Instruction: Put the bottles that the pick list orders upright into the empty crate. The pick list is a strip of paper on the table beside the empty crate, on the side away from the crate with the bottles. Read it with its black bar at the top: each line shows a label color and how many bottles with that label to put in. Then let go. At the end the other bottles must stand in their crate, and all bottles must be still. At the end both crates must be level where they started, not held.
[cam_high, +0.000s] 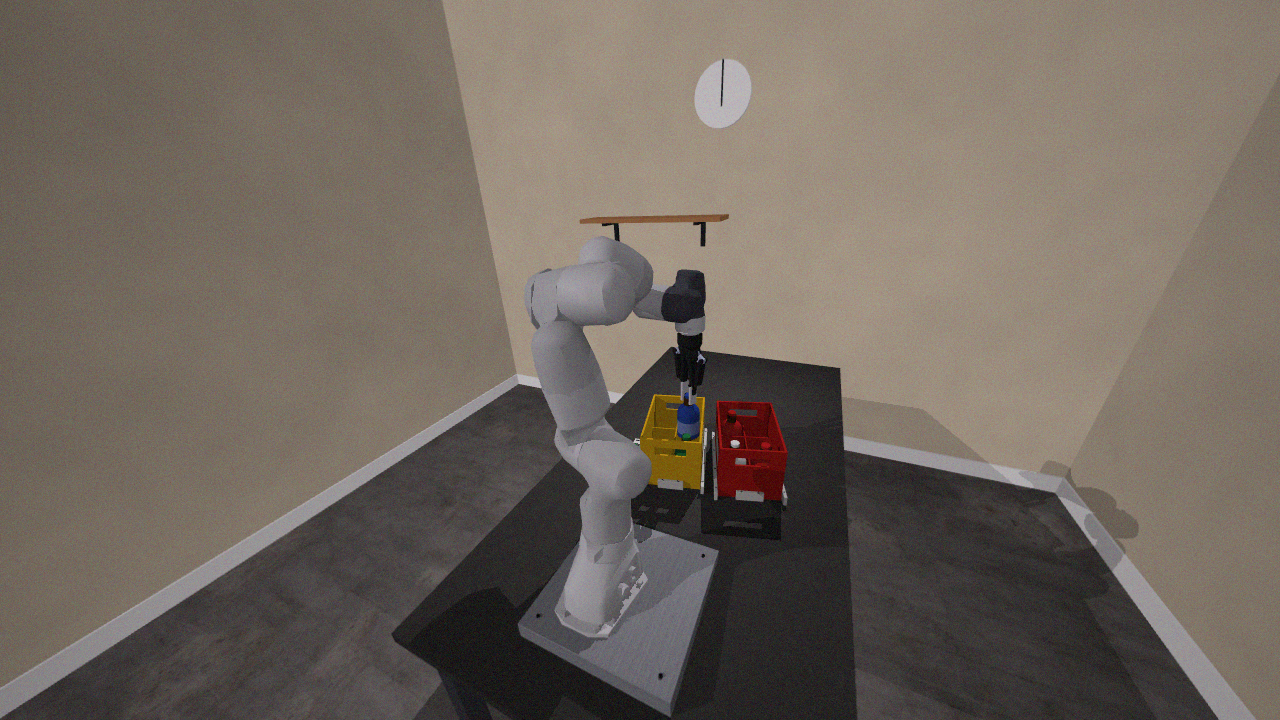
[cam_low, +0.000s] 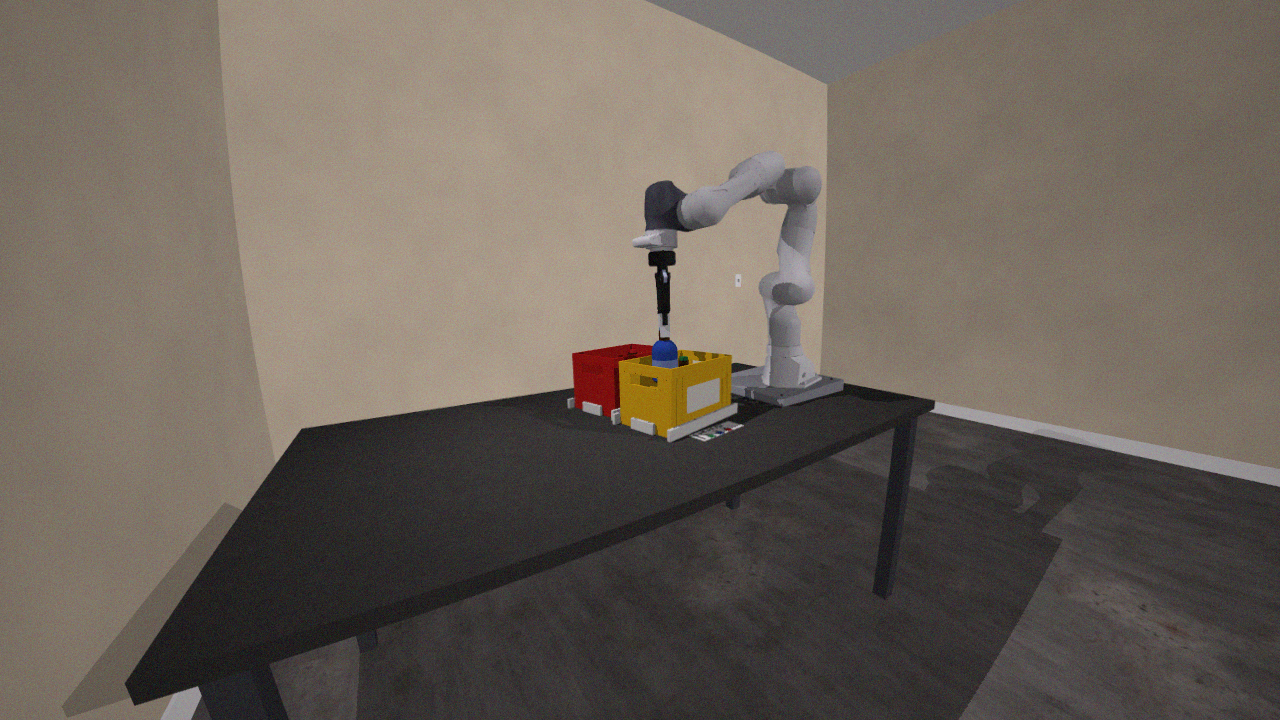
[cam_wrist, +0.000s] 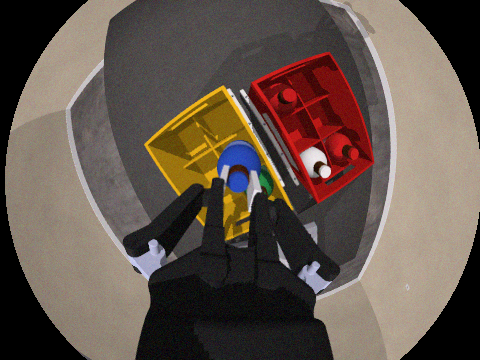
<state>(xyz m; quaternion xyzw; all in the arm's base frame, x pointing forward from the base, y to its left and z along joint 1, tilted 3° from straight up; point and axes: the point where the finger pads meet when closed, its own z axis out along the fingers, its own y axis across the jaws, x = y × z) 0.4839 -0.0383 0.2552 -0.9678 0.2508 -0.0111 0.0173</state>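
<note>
My gripper is now 8 cm above the blue-labelled bottle. Also, from my hand: green-labelled bottle 9 cm behind, 2 cm to the right, 18 cm below; then white-capped bottle 7 cm behind, 17 cm to the right, 18 cm below; then yellow crate 1 cm behind, 4 cm to the left, 18 cm below.
</note>
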